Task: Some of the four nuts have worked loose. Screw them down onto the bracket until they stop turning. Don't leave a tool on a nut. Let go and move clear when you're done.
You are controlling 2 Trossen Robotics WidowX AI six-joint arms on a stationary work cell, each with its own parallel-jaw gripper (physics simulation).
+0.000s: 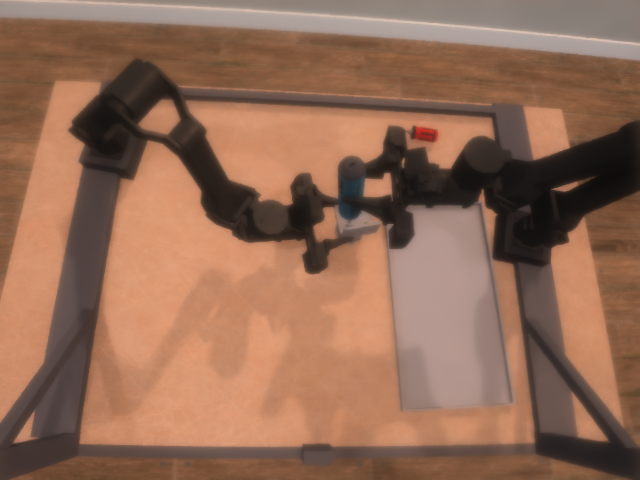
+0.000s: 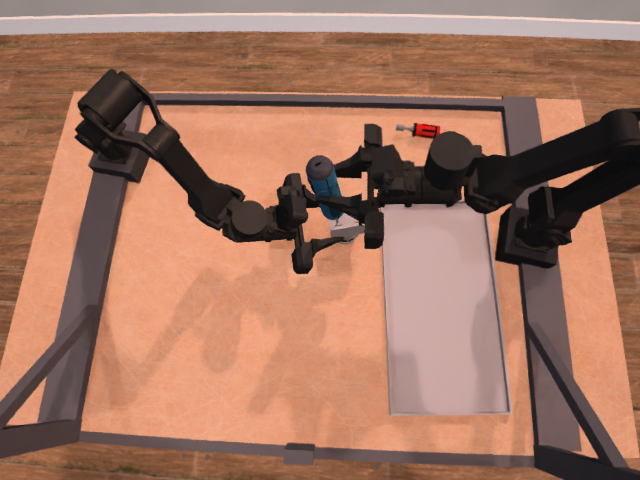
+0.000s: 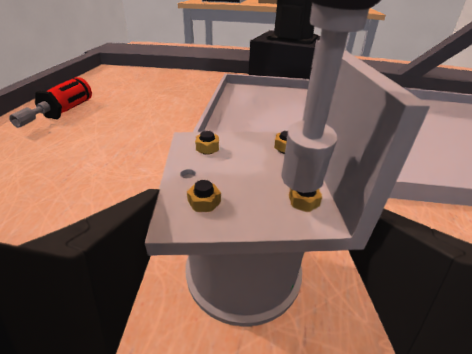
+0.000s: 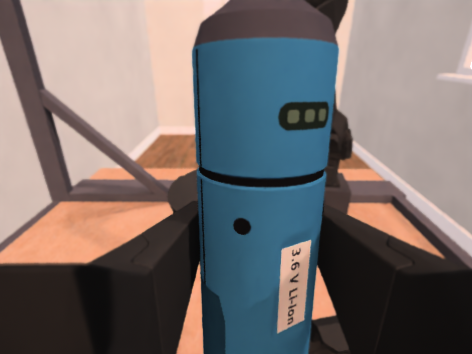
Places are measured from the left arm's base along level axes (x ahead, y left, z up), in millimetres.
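Pixels of known places: left gripper, between the fingertips: (image 1: 349,220) (image 2: 340,220) (image 3: 252,203); right gripper, between the fingertips: (image 1: 341,186) (image 2: 316,186) (image 4: 255,212); left arm's base, origin of its link: (image 1: 110,144) (image 2: 116,149); right arm's base, origin of its link: (image 1: 529,234) (image 2: 533,234) (image 3: 292,38).
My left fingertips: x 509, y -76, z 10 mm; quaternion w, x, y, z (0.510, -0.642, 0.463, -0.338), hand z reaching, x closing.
Observation:
For each thing: its top centre in the pictures, then the offset to it from my left fingertips.
- blue power screwdriver, centre of its top: (image 2: 328,164) (image 1: 362,165) dx -16, dy -19, dz +256 mm
- red screwdriver, centre of its top: (image 3: 48,90) (image 2: 418,126) (image 1: 417,129) dx +125, dy +262, dz -30 mm
- shallow grey tray, centre of its top: (image 3: 409,120) (image 2: 442,299) (image 1: 446,297) dx +222, dy -107, dz -43 mm
The pale grey L-shaped bracket (image 1: 366,226) (image 3: 250,222) stands on a round grey base. My left gripper (image 1: 345,220) (image 2: 332,219) is shut on the bracket, one finger at each side. Four brass nuts sit on dark studs: front left (image 3: 204,198), back left (image 3: 207,144), back right (image 3: 281,142), partly hidden, and front right (image 3: 305,200). My right gripper (image 1: 356,184) (image 2: 329,184) (image 4: 255,212) is shut on the blue power screwdriver (image 1: 352,180) (image 2: 325,188) (image 4: 262,150), held upright. Its grey socket (image 3: 309,157) is at the front right nut's stud top; the nut shows below it. Contact is unclear.
A red screwdriver (image 1: 424,134) (image 2: 427,130) (image 3: 72,96) lies at the back right of the table. A shallow grey tray (image 1: 444,310) (image 2: 439,310) lies right of the bracket, partly beneath my right arm. The bracket's upright wall (image 3: 387,115) stands close beside the socket. Dark frame beams border the table.

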